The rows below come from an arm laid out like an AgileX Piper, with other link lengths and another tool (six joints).
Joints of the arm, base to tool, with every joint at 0 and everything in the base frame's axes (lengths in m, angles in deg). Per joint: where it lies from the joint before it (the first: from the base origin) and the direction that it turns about. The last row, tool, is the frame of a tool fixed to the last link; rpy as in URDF.
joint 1: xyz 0 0 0.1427 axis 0 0 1
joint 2: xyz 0 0 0 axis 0 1 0
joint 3: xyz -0.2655 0 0.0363 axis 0 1 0
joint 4: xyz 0.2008 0 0.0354 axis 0.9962 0 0.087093
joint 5: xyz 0 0 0 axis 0 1 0
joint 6: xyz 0.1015 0 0.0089 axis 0.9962 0 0.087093
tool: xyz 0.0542 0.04 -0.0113 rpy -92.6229 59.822 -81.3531
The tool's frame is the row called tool.
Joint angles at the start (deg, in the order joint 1, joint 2, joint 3, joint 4, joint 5, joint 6): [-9.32, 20.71, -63.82, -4.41, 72.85, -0.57]
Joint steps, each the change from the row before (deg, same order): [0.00, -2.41, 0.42, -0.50, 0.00, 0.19]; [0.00, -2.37, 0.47, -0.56, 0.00, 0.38]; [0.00, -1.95, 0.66, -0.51, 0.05, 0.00]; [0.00, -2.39, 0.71, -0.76, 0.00, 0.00]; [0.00, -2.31, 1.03, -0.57, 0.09, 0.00]
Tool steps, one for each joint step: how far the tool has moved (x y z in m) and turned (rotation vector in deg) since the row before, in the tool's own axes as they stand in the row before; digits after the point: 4 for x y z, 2 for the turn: [0.0046, 0.0022, -0.0063, 1.45, -1.46, -0.12]; [0.0047, 0.0020, -0.0059, 1.45, -1.40, 0.08]; [0.0050, 0.0019, -0.0038, 1.07, -0.78, -0.20]; [0.0060, 0.0017, -0.0048, 1.51, -1.03, -0.28]; [0.0067, 0.0026, -0.0033, 1.10, -0.71, -0.18]
